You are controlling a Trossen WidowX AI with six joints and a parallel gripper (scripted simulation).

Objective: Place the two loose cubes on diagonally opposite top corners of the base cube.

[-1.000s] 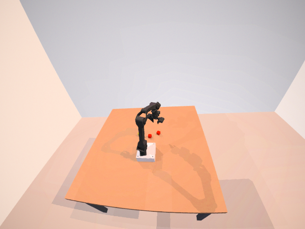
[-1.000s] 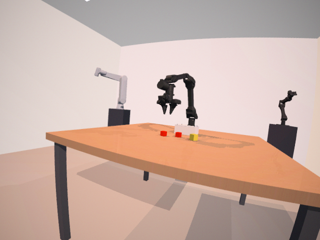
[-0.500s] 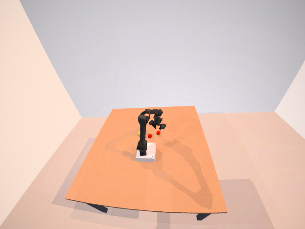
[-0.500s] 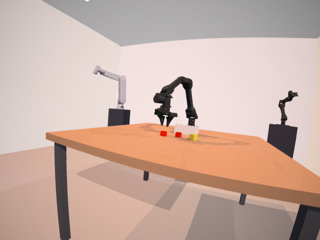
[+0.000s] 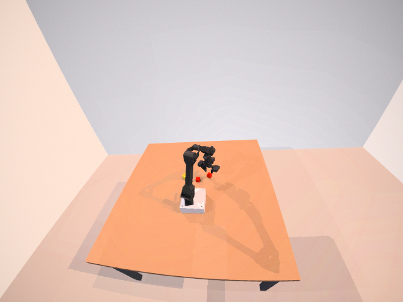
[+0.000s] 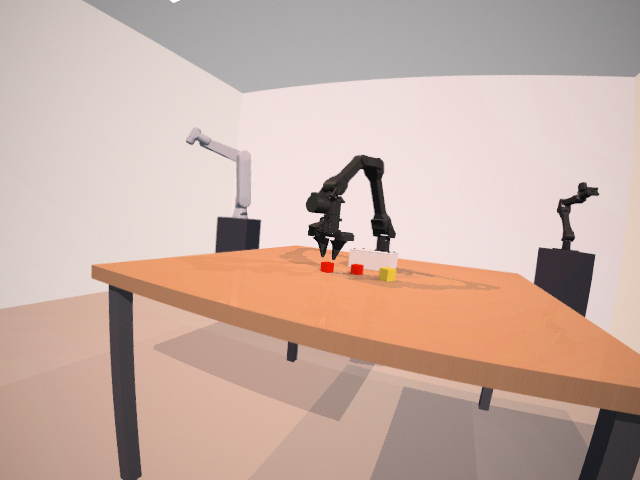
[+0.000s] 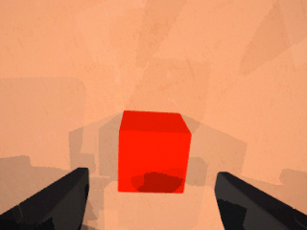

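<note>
My gripper tip is now 30 mm above the red cube. Also, from my gripper tip: yellow cube: 20 mm ahead, 210 mm to the left, 30 mm below.
</note>
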